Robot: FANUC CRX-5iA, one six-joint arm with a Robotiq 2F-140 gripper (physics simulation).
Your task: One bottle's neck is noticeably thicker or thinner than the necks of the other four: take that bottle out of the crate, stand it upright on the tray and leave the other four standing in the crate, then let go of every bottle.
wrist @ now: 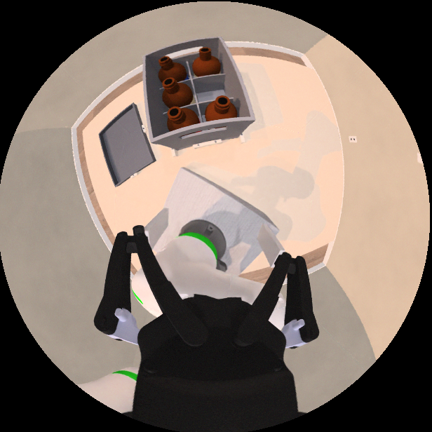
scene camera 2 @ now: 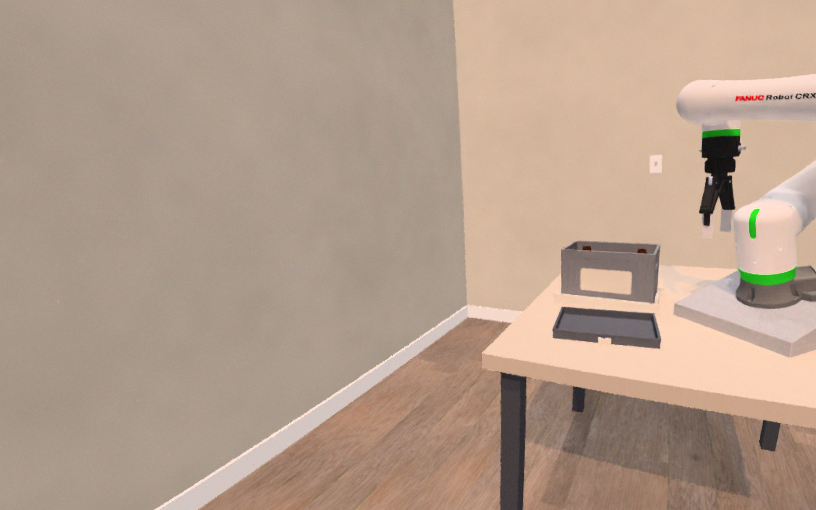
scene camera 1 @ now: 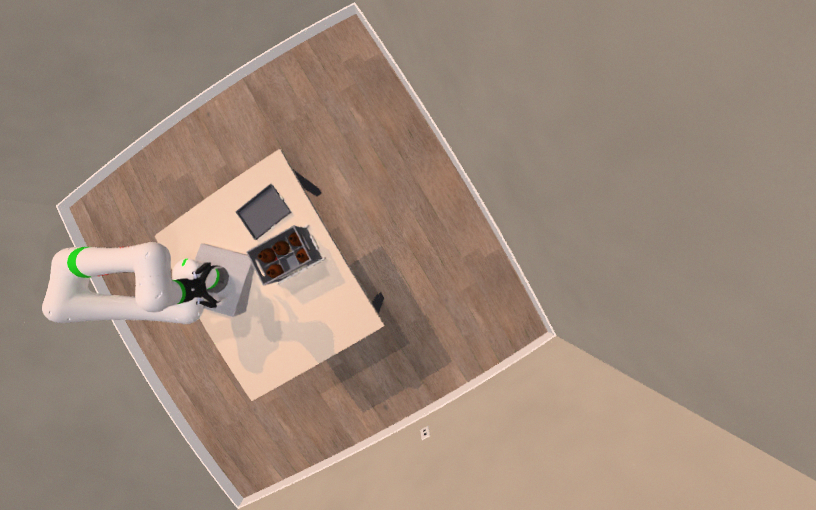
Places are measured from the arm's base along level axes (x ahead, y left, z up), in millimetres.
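Pixels of known places: gripper, between the fingertips: [scene camera 2: 716, 234] [scene camera 1: 222, 282]; arm's base, origin of its link: [scene camera 2: 768, 295] [scene camera 1: 215, 279].
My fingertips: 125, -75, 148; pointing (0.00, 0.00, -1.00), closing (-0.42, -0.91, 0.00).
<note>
For each thing: its top centre in the pictures, then the offset to it from my fingertips, as dx, dy, dz. "pt": a spot on its surface instead. Level surfaces: height alone.
- grey crate, centre of its top: [scene camera 2: 611, 246] [scene camera 1: 278, 255] +288, -26, -51
- middle bottle, centre of its top: [scene camera 1: 274, 248] +288, +17, -63
- dark tray, a spot on its surface: [scene camera 2: 606, 324] pt +269, +231, -221
- pale table, height of its surface: dz -226
The grey crate [scene camera 1: 270, 241] [scene camera 2: 570, 276] [wrist: 240, 95] holds five brown bottles upright. In the wrist view, the left row has a near bottle [scene camera 1: 265, 255] [wrist: 182, 120], a middle bottle [scene camera 1: 280, 247] [wrist: 177, 96] and a far bottle [scene camera 1: 294, 238] [wrist: 171, 72]. The right row has a near bottle [scene camera 1: 273, 270] [wrist: 221, 113] and a far bottle [scene camera 1: 302, 256] [wrist: 206, 66]; its middle compartment is empty. Which neck differs is hard to tell. The dark tray [scene camera 1: 263, 211] [scene camera 2: 606, 324] [wrist: 127, 145] is empty beside the crate. My gripper [scene camera 1: 211, 285] [scene camera 2: 716, 226] [wrist: 214, 224] is open and empty, high beside the crate, near the arm's base.
The pale table [scene camera 1: 240, 372] [scene camera 2: 710, 372] [wrist: 190, 160] carries the crate, the tray and the grey base block [scene camera 1: 234, 258] [scene camera 2: 776, 336] [wrist: 190, 190]. The arm's white base joint [scene camera 2: 765, 243] [wrist: 185, 260] stands close to my gripper. The crate's walls rise well above the tray.
</note>
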